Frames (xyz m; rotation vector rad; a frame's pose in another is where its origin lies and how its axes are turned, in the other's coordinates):
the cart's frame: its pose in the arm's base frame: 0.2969 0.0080 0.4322 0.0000 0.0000 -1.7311
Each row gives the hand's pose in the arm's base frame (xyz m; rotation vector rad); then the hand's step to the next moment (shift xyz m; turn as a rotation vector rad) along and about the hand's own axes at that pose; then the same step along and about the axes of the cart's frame.
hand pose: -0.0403 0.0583 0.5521 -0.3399 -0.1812 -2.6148
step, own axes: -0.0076 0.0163 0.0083 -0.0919 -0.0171 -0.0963
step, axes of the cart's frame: 0.0064 0.0174 0.0070 -0.0461 0.0428 -0.1186
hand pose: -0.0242 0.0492 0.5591 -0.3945 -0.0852 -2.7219
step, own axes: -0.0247 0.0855 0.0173 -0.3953 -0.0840 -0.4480
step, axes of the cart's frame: 0.0576 0.0693 0.0099 -0.2018 0.1706 -0.5424
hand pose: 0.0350 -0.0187 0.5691 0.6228 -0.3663 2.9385
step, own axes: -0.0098 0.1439 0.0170 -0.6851 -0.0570 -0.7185
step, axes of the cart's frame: 0.1431 0.0152 -0.0193 -0.2519 0.3196 -0.9073
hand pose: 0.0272 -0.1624 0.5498 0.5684 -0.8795 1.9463
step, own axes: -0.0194 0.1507 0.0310 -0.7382 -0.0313 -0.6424
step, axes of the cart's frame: 0.1042 -0.1050 -0.0465 -0.1583 0.3417 -0.9038
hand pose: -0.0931 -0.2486 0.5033 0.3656 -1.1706 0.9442
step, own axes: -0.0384 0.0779 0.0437 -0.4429 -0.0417 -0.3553
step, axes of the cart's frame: 0.0159 -0.0896 -0.0343 -0.0613 0.2099 -0.5257
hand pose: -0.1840 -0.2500 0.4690 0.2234 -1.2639 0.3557
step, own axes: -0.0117 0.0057 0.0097 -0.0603 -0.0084 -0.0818
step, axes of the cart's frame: 0.0020 -0.0137 -0.0085 -0.0225 0.0574 -0.0812
